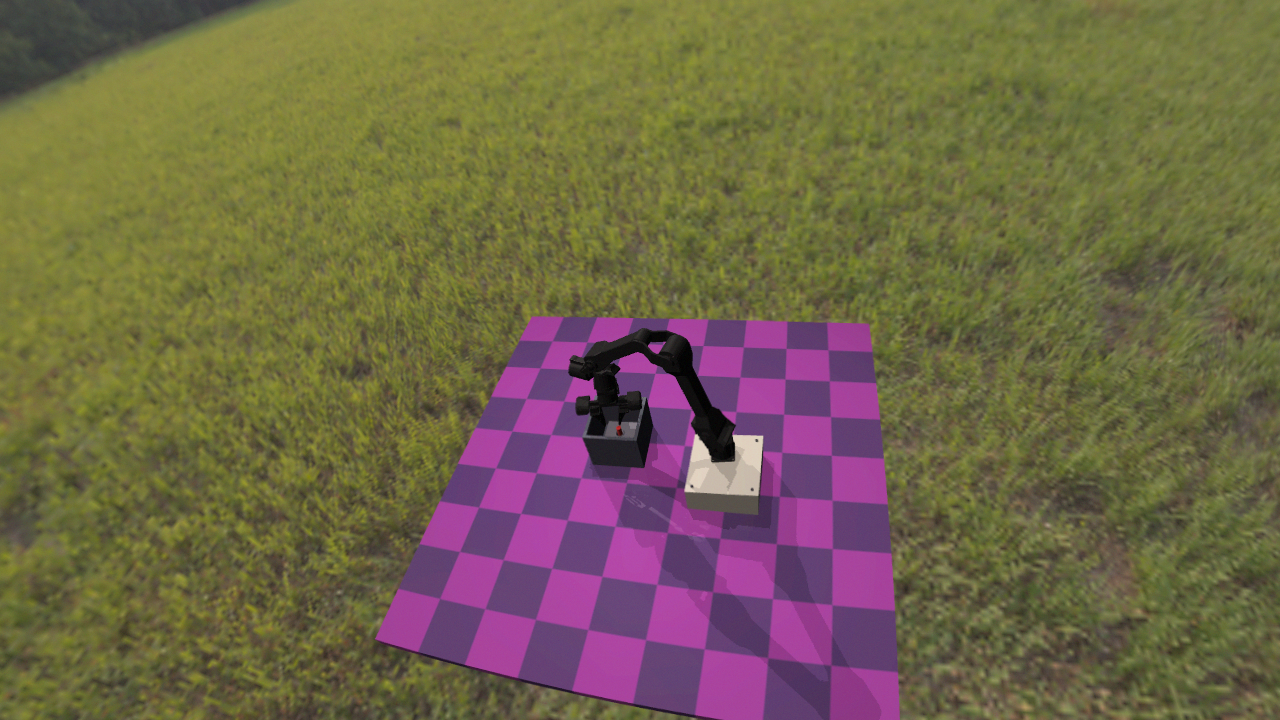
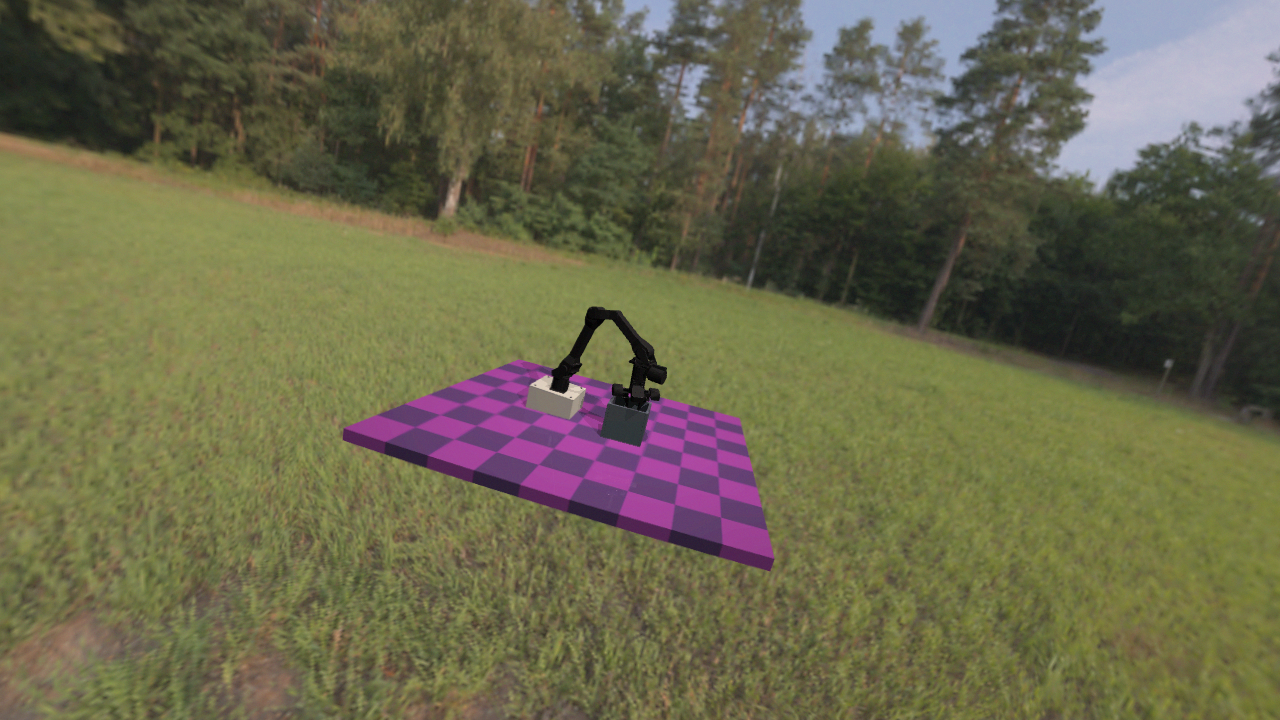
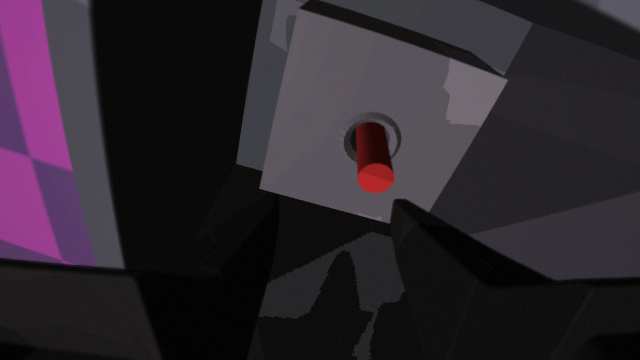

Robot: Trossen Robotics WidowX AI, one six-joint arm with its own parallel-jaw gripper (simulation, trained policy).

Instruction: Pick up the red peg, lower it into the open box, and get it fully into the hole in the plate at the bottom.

Labels:
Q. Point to a dark grey box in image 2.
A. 627, 425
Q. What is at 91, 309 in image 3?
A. The gripper.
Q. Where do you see a red peg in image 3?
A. At 375, 175

